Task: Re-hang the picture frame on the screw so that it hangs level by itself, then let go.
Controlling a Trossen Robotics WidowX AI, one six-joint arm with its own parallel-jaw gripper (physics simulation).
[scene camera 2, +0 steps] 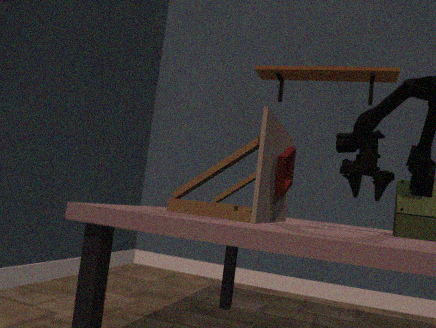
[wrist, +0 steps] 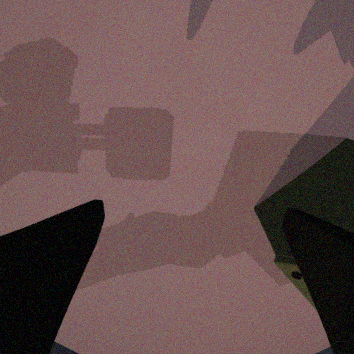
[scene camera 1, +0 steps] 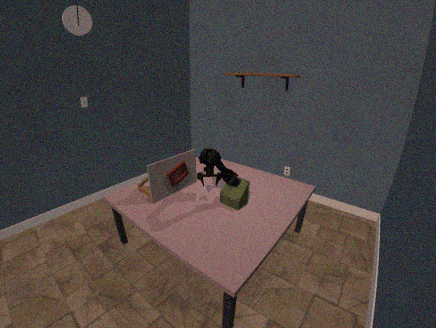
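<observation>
The red picture frame (scene camera 1: pixel 170 178) (scene camera 2: pixel 280 176) is on the front face of the upright pale board (scene camera 1: pixel 158 186) (scene camera 2: pixel 260 172). In the scene camera 1 view it looks tilted against the board's edges, its right side higher. The screw cannot be made out. My gripper (scene camera 1: pixel 210 185) (scene camera 2: pixel 366 197) (wrist: pixel 195 213) is open and empty, pointing down above the table in front of the board, apart from the frame. The frame does not show in the wrist view.
Wooden braces (scene camera 2: pixel 217 167) prop the board from behind on the pink table (scene camera 1: pixel 215 240) (scene camera 2: pixel 150 220) (wrist: pixel 200 310). The arm stands on a green block (scene camera 1: pixel 234 195) (scene camera 2: pixel 414 222). An orange shelf (scene camera 1: pixel 262 75) (scene camera 2: pixel 327 74) is on the wall behind.
</observation>
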